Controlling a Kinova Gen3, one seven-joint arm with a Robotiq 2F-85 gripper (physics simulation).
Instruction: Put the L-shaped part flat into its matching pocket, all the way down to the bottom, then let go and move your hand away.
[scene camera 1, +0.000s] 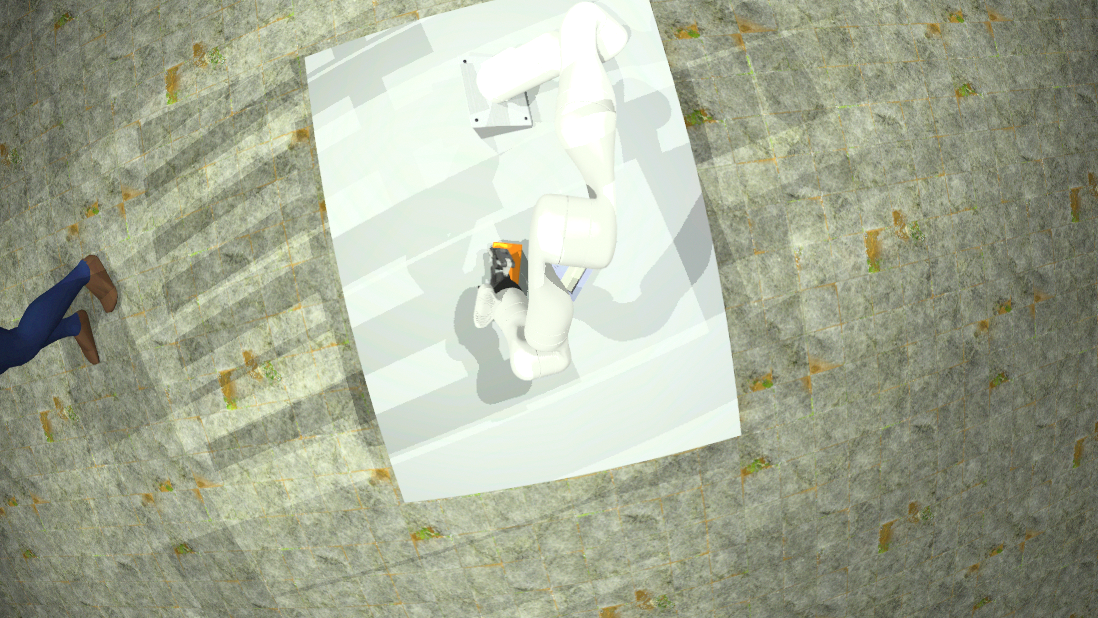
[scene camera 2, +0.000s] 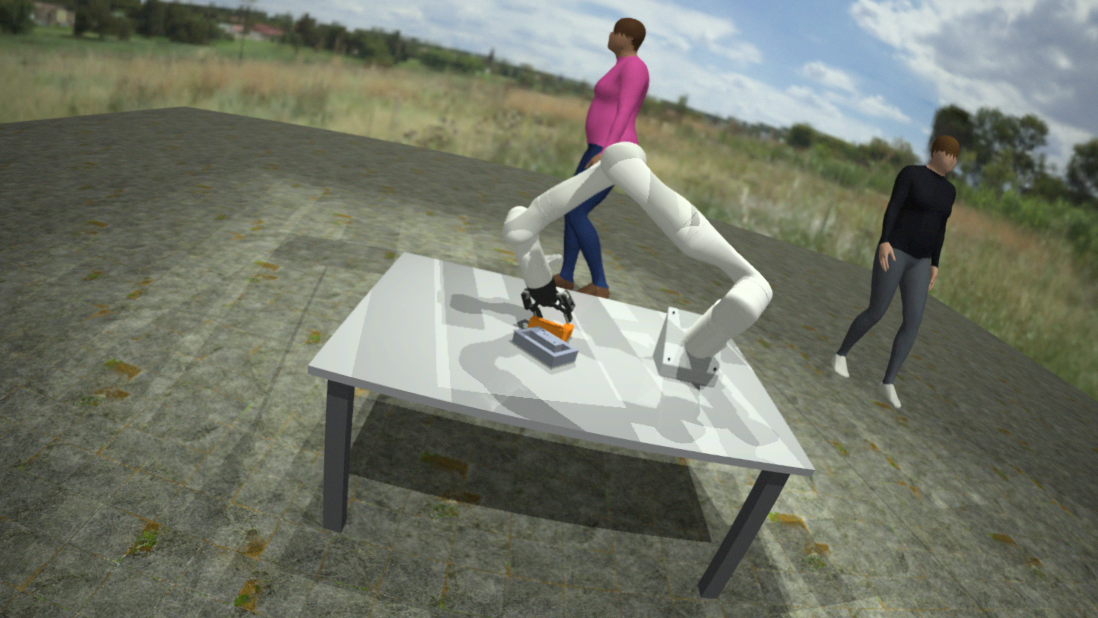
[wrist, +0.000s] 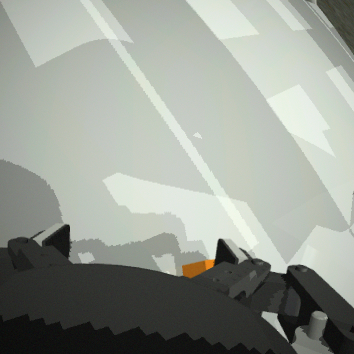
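Seen in the pictures: gripper, fingertip midpoint: (scene camera 1: 486, 268) (scene camera 2: 554, 320) (wrist: 142, 248); arm's base at its link origin: (scene camera 1: 494, 83) (scene camera 2: 699, 342).
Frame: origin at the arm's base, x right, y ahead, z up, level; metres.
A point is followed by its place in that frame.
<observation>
The orange L-shaped part (scene camera 1: 516, 262) @[z -0.064, x 0.006, y 0.386 m] (scene camera 2: 559, 331) @[z -0.070, x -0.005, y 0.372 m] lies on the table right beside the blue-grey block with the pocket (scene camera 1: 582, 285) @[z -0.057, x -0.125, y 0.452 m] (scene camera 2: 538, 353) @[z -0.075, x -0.159, y 0.412 m], outside the pocket. In the wrist view a small corner of the orange part (wrist: 196, 269) @[z -0.075, x 0.050, y 0.361 m] shows near the right finger; the rest is hidden by the gripper. My gripper (scene camera 1: 501, 257) @[z -0.075, x 0.072, y 0.390 m] (scene camera 2: 552, 315) @[z -0.075, x 0.072, y 0.390 m] (wrist: 142, 248) @[z -0.075, x 0.072, y 0.390 m] is open and empty, a little above the orange part, with its fingers wide apart. In scene camera 1 the arm covers much of the block. The pocket's inside is too small to make out clearly.
The white table (scene camera 1: 430, 468) @[z -0.094, x 0.286, y 0.843 m] (scene camera 2: 391, 360) @[z -0.094, x -0.351, y 0.718 m] carries the arm's base plate (scene camera 1: 499, 121) @[z 0.005, x -0.001, y 0.088 m] (scene camera 2: 676, 368) @[z -0.064, x -0.062, y 0.052 m]. One person in pink (scene camera 2: 618, 95) stands behind the table, and another in black (scene camera 2: 918, 211) stands to the right.
</observation>
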